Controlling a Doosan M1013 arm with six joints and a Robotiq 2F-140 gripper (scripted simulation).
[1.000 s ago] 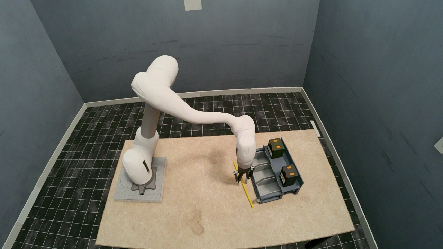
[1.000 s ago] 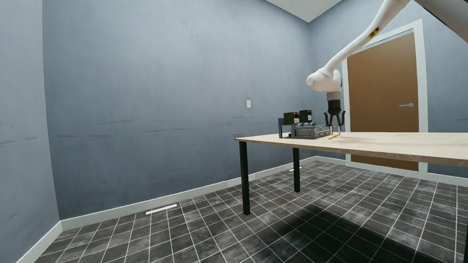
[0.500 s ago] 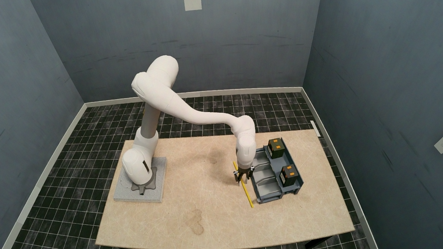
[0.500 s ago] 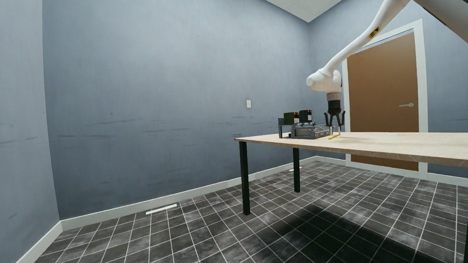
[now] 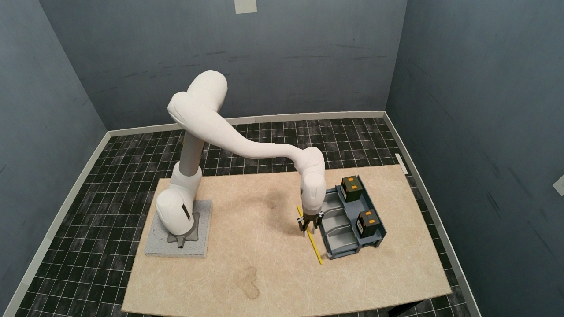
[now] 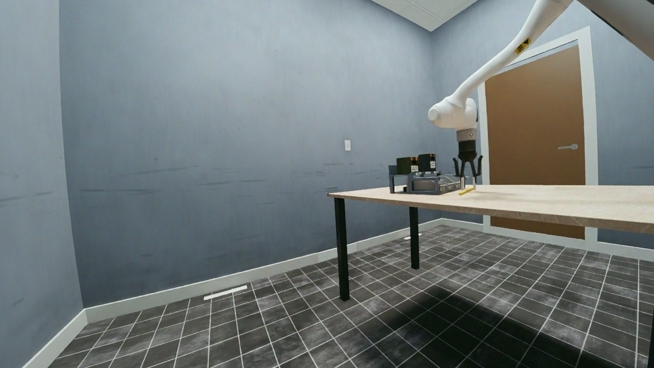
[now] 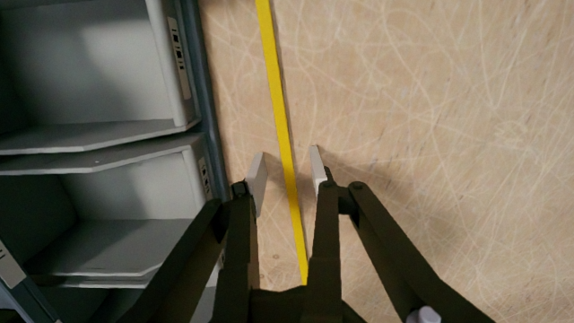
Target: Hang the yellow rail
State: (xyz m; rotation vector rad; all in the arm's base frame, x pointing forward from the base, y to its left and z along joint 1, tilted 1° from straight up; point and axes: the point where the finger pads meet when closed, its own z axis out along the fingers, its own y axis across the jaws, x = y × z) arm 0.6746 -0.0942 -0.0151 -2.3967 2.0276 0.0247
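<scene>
Right now the yellow rail is 3 cm below my hand.
</scene>
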